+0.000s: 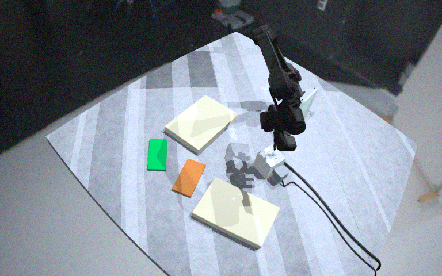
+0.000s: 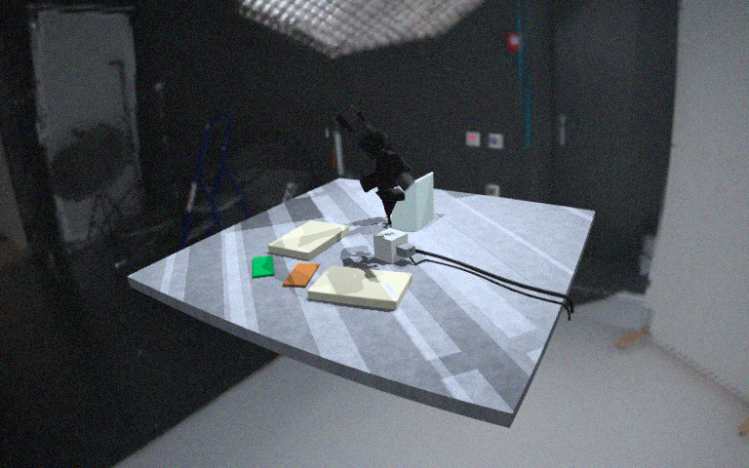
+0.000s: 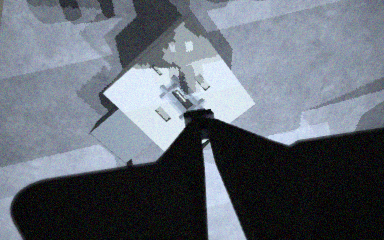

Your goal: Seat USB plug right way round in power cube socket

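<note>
The dark USB plug is 2 cm below my gripper tip. Also, from my gripper tip: USB socket 7 cm below, 1 cm to the left; orange card 21 cm ahead, 20 cm to the right, 13 cm below; green card 35 cm to the right, 20 cm ahead, 13 cm below.
</note>
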